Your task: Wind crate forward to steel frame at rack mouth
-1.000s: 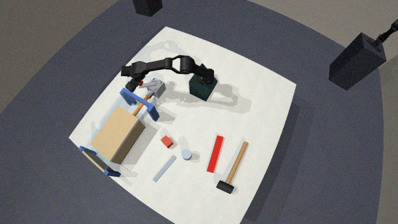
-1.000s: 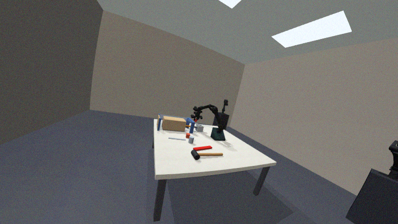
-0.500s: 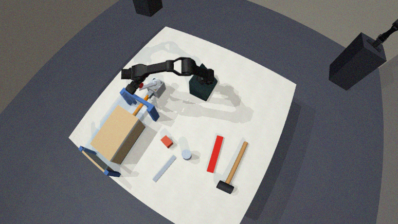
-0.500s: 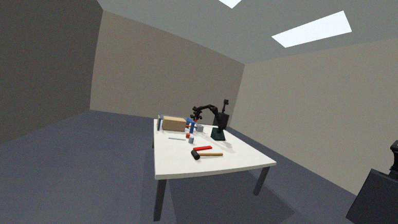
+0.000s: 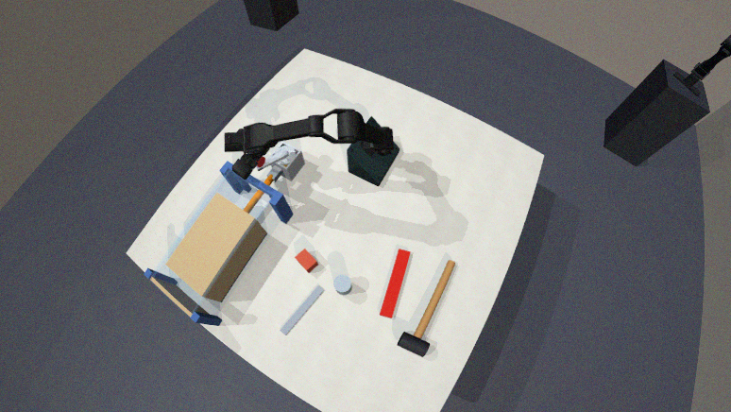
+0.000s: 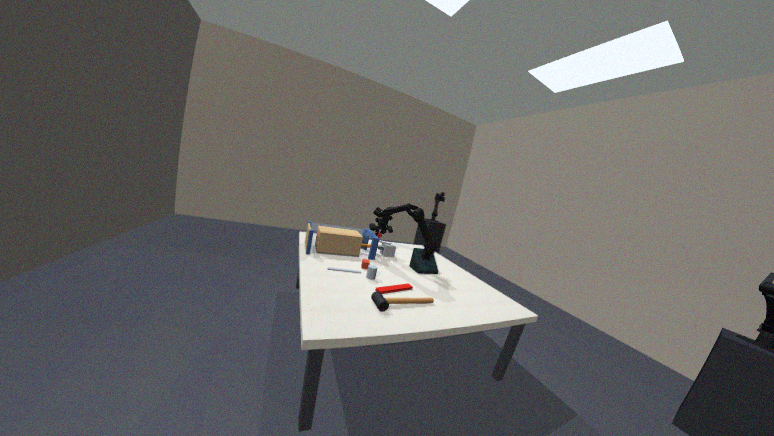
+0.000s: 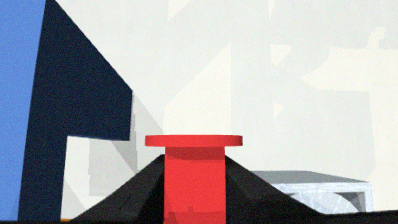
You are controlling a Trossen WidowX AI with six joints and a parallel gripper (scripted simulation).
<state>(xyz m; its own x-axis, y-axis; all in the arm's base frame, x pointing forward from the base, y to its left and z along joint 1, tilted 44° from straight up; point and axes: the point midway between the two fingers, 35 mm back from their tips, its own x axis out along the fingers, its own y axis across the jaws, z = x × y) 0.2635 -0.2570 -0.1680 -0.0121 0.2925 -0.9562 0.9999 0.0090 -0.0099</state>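
Now: gripper tip 3 cm past the winch handle, 3 cm to the right of it and 3 cm above it. The rest, counted from my gripper tip: grey winch 10 cm behind, 6 cm to the left, 10 cm below; then blue frame post 7 cm ahead, 6 cm to the left, 3 cm below; then red knob 2 cm to the left.
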